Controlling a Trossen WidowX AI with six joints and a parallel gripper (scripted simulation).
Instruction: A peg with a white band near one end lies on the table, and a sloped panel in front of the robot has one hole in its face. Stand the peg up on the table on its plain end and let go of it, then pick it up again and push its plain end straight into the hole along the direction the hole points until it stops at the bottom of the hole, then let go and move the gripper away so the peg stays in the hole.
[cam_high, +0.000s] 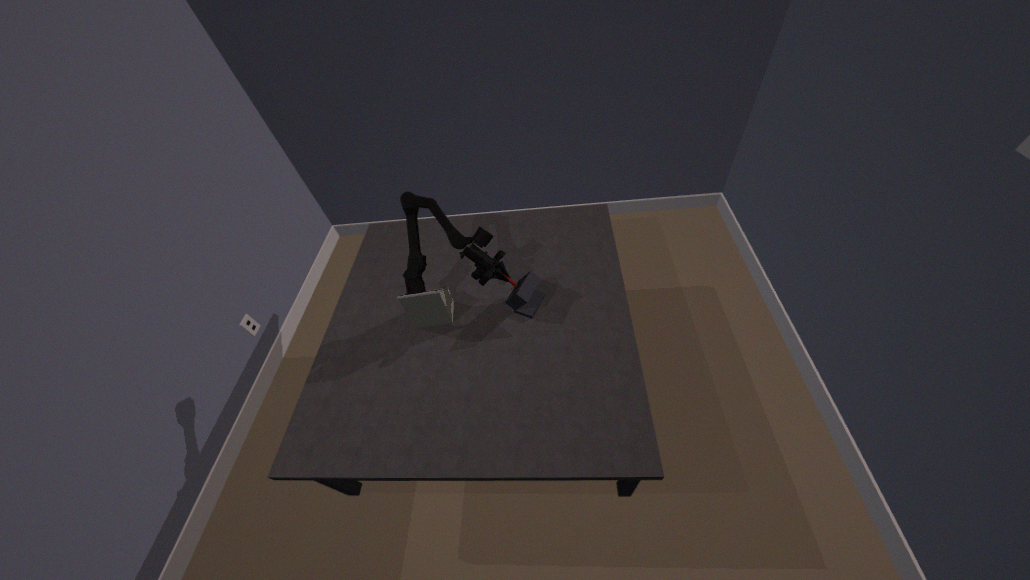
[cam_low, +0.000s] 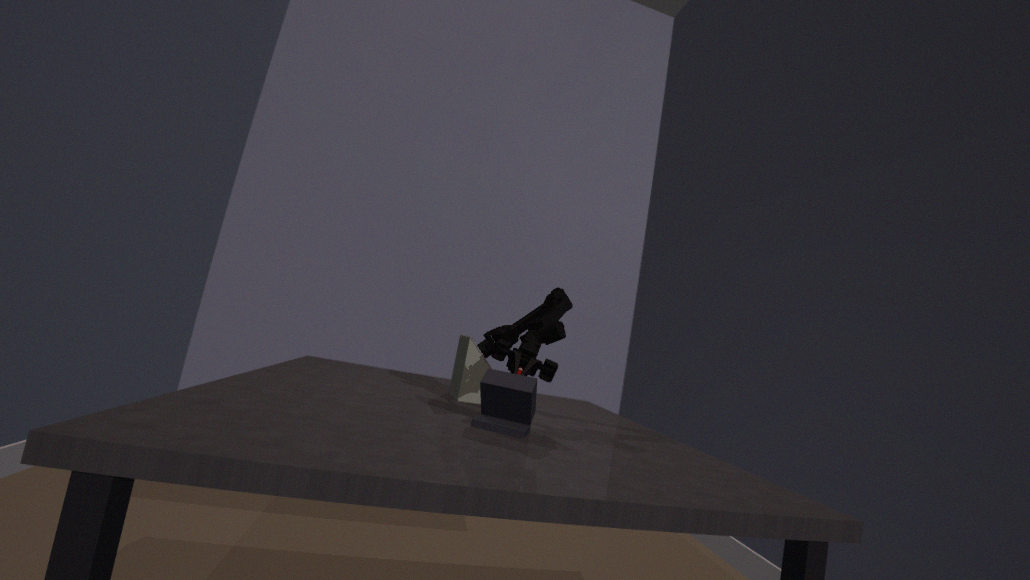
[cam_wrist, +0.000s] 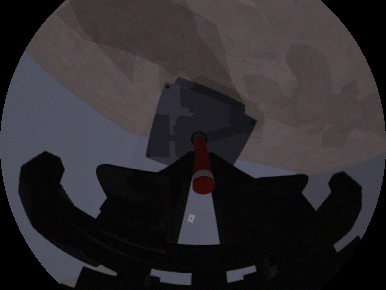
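The panel lies 50 mm ahead of my gripper tip, 30 mm to the right of it and 40 mm below it. Round my gripper tip: red peg: 10 mm behind, 10 mm to the left, 10 mm above.
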